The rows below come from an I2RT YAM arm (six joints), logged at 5 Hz.
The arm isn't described. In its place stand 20 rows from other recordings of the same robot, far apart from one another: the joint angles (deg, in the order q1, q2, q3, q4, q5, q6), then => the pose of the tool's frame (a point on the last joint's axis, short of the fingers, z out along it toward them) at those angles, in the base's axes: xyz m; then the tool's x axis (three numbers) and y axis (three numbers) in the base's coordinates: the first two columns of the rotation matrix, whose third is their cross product.
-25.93 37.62 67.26 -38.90 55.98 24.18 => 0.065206 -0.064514 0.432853 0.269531 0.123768 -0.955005 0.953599 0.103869 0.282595
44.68 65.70 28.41 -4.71 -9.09 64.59 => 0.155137 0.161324 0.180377 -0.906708 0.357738 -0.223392 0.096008 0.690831 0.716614
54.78 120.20 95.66 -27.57 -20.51 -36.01 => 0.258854 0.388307 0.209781 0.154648 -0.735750 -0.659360 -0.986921 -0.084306 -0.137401
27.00 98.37 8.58 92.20 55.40 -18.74 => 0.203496 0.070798 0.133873 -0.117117 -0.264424 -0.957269 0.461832 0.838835 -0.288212
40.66 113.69 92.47 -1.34 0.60 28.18 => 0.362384 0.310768 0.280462 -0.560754 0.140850 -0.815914 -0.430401 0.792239 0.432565
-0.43 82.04 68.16 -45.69 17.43 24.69 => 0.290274 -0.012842 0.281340 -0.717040 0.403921 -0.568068 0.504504 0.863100 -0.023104
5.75 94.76 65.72 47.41 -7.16 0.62 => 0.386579 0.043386 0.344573 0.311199 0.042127 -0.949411 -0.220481 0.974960 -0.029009
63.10 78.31 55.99 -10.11 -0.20 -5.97 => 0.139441 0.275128 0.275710 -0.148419 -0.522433 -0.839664 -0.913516 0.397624 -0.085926
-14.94 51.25 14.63 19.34 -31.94 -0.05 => 0.185236 -0.029933 0.190450 -0.286765 0.075750 -0.955001 -0.269551 0.950215 0.156311
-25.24 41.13 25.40 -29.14 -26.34 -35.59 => 0.140873 -0.048947 0.203770 -0.575806 -0.305162 -0.758501 -0.291932 0.943315 -0.157900
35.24 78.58 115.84 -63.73 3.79 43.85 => 0.184664 0.127579 0.519542 -0.627912 0.402760 -0.665967 -0.128147 0.790504 0.598901
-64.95 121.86 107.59 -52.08 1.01 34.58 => 0.192313 -0.412961 0.235096 0.196462 0.919881 -0.339443 0.968365 -0.127709 0.214380
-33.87 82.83 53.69 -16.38 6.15 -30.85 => 0.252699 -0.174208 0.230489 -0.824698 -0.060494 -0.562329 0.225424 0.876716 -0.424916
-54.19 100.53 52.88 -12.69 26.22 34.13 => 0.180361 -0.276867 0.140353 0.059096 0.778357 -0.625035 0.993376 -0.107668 -0.040157
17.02 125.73 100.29 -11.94 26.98 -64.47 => 0.487797 0.132430 0.212564 -0.325869 -0.940737 -0.093936 -0.487683 0.252384 -0.835744
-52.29 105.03 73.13 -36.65 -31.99 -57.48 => 0.238954 -0.278225 0.192964 -0.771905 -0.170827 -0.612357 -0.183026 0.982155 -0.043275
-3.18 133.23 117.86 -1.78 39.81 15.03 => 0.547690 -0.053256 0.268886 -0.114893 0.205896 -0.971806 0.707443 0.703732 0.065461
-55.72 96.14 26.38 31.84 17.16 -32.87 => 0.145930 -0.232734 0.100491 -0.790372 0.238808 -0.564166 0.585356 0.566082 -0.580439
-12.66 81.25 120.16 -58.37 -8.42 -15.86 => 0.231182 -0.046587 0.538615 -0.335111 -0.201804 -0.920313 -0.009861 0.977490 -0.210751
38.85 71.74 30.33 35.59 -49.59 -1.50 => 0.183373 0.182506 0.237310 -0.052858 -0.064364 -0.996526 -0.998298 0.028011 0.051143
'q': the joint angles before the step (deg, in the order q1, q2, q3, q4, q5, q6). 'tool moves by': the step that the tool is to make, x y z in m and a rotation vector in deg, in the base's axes. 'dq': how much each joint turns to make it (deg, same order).
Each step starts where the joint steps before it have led.
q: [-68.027 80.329 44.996 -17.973 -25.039 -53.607]
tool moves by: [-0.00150 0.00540 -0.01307 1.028 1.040 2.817]
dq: [-0.005 0.709 -2.018 0.121 -1.162 -2.923]
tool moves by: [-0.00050 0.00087 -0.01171 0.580 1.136 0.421]
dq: [0.028 1.402 -1.411 1.466 0.482 -0.877]
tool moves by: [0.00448 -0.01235 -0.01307 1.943 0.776 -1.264]
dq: [-0.022 4.993 1.519 1.884 0.651 1.171]
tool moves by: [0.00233 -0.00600 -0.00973 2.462 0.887 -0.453]
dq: [-0.001 3.264 1.207 -0.352 0.140 0.486]
